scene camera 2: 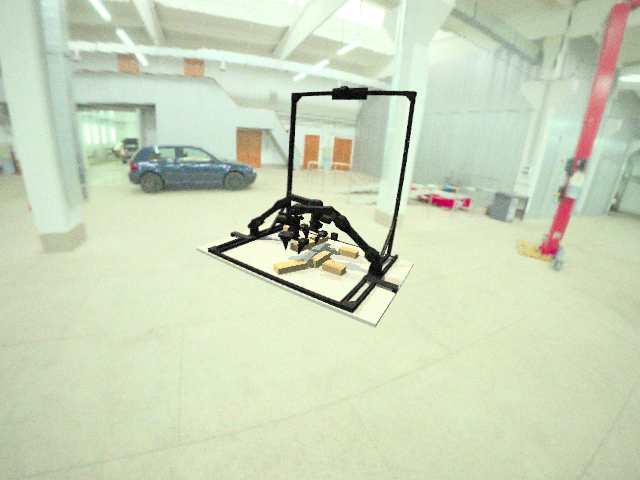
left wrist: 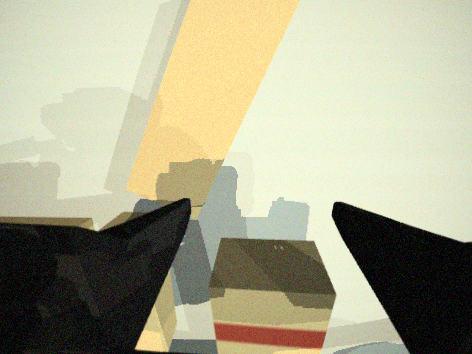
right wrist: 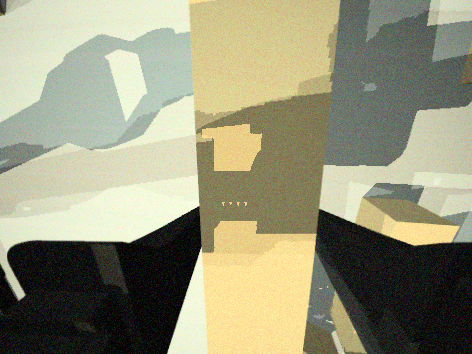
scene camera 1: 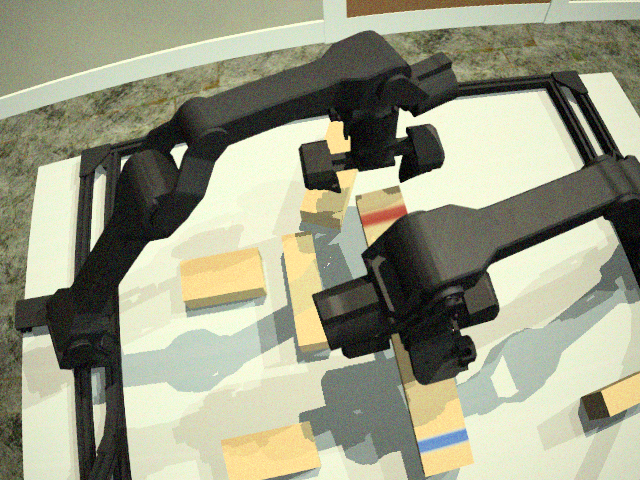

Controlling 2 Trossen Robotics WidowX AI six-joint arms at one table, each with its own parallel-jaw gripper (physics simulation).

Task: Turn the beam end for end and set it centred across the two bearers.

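Places are measured from the left arm's base along level axes (x ahead, y left, z up), in millimetres.
Where they show: left gripper, between the fingertips: point(scene camera 2: 292, 252) point(left wrist: 261, 206) point(scene camera 1: 369, 185); right gripper, between the fingertips: point(right wrist: 254, 211); left arm's base, origin of its link: point(scene camera 2: 374, 274) point(scene camera 1: 94, 347); right arm's base, origin of its link: point(scene camera 2: 254, 235).
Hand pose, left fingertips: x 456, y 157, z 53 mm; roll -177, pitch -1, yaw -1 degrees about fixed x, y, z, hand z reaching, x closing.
Observation:
Things, the pixels of their top centre, and the offset from my left fingertips. "spot": a spot on its surface instead.
- long block, centre of its top: point(left wrist: 202, 102) point(scene camera 1: 335, 166) point(scene camera 2: 290, 263) dx -40, dy +65, dz -34 mm
- bottom, a spot on its surface: point(scene camera 1: 271, 452) spot: dx -202, dy -343, dz -34 mm
- right edge, a spot on its surface: point(scene camera 1: 622, 395) spot: dx +282, dy -384, dz -10 mm
The long wooden beam point(scene camera 1: 439, 413) point(left wrist: 270, 305) point(right wrist: 260, 295) has a red band near its upper end and a blue band near its lower end in scene camera 1. My right gripper point(right wrist: 254, 211) is shut on the middle of the beam; its own arm hides the grip in scene camera 1. My left gripper point(scene camera 1: 369, 180) point(scene camera 2: 292, 249) point(left wrist: 261, 206) is open and empty, above and just beyond the red end. Several plain wooden blocks lie around; I cannot tell which two are the bearers. One long block point(scene camera 1: 323, 204) point(left wrist: 215, 90) lies partly under my left gripper.
Other blocks show in scene camera 1: one at the left point(scene camera 1: 222, 276), an upright-running one point(scene camera 1: 305, 289) beside the beam, one at the bottom point(scene camera 1: 271, 452) and one at the right edge point(scene camera 1: 622, 395). A black frame point(scene camera 2: 279, 284) borders the table. The right forearm crosses over the beam.

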